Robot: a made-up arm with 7 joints. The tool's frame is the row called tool.
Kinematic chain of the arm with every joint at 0, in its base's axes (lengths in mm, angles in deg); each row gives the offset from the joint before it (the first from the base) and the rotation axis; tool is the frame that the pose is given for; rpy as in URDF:
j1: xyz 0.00 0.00 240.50 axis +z
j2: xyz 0.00 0.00 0.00 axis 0 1 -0.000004
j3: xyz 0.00 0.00 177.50 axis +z
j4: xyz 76.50 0.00 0.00 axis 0 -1 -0.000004
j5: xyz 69.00 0.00 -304.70 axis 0 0.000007 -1
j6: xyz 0.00 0.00 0.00 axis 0 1 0.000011
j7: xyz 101.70 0.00 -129.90 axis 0 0.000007 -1
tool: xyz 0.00 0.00 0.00 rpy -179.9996 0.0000 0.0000
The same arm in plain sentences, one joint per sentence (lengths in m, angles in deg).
The arm has seven revolute joints in a row. What follows holds with every joint at zero, and every direction is one of the base frame's.
Joint 1 sits 0.2405 m along +z from the base frame's origin and rotates about +z.
Joint 2 sits at the same point as joint 1 and rotates about +y.
Joint 3 sits 0.1775 m along +z from joint 2 and rotates about +z.
Joint 4 sits 0.0765 m along +x from joint 3 and rotates about -y.
Joint 5 sits 0.069 m along +x and 0.3047 m along -z from joint 4 and rotates about -z.
Joint 6 sits at the same point as joint 5 and rotates about +y.
Joint 7 sits 0.1017 m along +x and 0.1299 m along -z from joint 6 and rotates about -z.
The tool frame, which is the frame that the pose is given for, sits at the same point as joint 7; its axes are the base frame's turned by roll -180, pitch 0 and yaw 0 deg (as in URDF: about the fixed x, then y, then z).

